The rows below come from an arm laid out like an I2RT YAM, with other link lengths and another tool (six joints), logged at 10 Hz.
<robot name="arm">
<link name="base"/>
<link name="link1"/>
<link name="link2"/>
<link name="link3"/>
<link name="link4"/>
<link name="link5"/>
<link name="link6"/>
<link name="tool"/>
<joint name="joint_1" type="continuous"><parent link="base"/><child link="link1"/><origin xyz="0 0 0.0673"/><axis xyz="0 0 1"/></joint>
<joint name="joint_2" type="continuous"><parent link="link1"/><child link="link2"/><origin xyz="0.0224 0.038 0.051"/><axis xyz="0 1 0"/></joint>
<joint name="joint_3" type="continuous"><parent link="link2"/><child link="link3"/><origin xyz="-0.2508 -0.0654 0"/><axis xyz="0 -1 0"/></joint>
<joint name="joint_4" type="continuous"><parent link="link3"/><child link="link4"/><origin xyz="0.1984 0.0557 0.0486"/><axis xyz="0 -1 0"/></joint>
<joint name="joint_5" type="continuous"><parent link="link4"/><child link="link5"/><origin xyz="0.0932 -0.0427 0.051"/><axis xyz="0 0 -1"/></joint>
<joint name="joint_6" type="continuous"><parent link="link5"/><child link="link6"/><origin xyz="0.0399 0 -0.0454"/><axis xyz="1 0 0"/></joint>
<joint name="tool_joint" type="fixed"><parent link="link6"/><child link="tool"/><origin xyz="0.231 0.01 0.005" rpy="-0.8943 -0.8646 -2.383"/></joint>
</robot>
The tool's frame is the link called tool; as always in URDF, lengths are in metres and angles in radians. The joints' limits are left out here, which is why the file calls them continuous.
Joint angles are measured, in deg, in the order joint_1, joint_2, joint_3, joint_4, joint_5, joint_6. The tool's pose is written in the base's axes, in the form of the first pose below.
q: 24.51, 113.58, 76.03, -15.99, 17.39, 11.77
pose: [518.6, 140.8, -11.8, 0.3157, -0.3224, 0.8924, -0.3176, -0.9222, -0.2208]
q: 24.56, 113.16, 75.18, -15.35, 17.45, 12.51
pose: [517.5, 140.4, -11.5, 0.3089, -0.3335, 0.8907, -0.3255, -0.9170, -0.2305]
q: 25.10, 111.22, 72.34, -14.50, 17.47, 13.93
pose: [507.8, 141.1, -11.2, 0.3054, -0.3501, 0.8855, -0.3344, -0.9102, -0.2445]
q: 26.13, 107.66, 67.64, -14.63, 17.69, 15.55
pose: [485.4, 139.2, -14.1, 0.3189, -0.3569, 0.8780, -0.3443, -0.9067, -0.2436]
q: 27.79, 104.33, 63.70, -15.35, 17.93, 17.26
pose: [462.7, 142.0, -16.5, 0.3361, -0.3602, 0.8702, -0.3458, -0.9066, -0.2417]
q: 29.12, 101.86, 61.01, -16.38, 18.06, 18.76
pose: [444.7, 143.6, -18.9, 0.3519, -0.3631, 0.8627, -0.3490, -0.9061, -0.2391]
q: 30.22, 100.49, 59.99, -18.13, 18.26, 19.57
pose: [431.5, 145.0, -21.2, 0.3708, -0.3556, 0.8580, -0.3481, -0.9097, -0.2266]
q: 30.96, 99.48, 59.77, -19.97, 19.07, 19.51
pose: [423.7, 142.7, -20.5, 0.3813, -0.3356, 0.8614, -0.3442, -0.9163, -0.2046]
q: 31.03, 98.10, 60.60, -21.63, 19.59, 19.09
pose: [424.5, 141.2, -10.0, 0.3718, -0.3294, 0.8679, -0.3394, -0.9184, -0.2032]
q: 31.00, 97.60, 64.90, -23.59, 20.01, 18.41
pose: [440.9, 148.7, 16.6, 0.3339, -0.3391, 0.8795, -0.3250, -0.9172, -0.2302]
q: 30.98, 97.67, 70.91, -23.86, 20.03, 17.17
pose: [469.3, 165.6, 58.5, 0.2642, -0.3667, 0.8920, -0.2885, -0.9126, -0.2897]
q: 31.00, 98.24, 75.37, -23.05, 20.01, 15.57
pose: [491.2, 179.3, 91.4, 0.2081, -0.3822, 0.9003, -0.2481, -0.9110, -0.3294]
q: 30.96, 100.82, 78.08, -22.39, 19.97, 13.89
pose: [503.5, 186.7, 93.3, 0.2037, -0.3653, 0.9083, -0.2261, -0.9202, -0.3194]
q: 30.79, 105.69, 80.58, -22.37, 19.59, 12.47
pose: [511.2, 191.7, 69.2, 0.2435, -0.3293, 0.9123, -0.2199, -0.9348, -0.2787]
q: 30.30, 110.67, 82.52, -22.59, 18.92, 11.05
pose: [514.8, 192.1, 37.3, 0.2967, -0.2895, 0.9100, -0.2175, -0.9484, -0.2308]
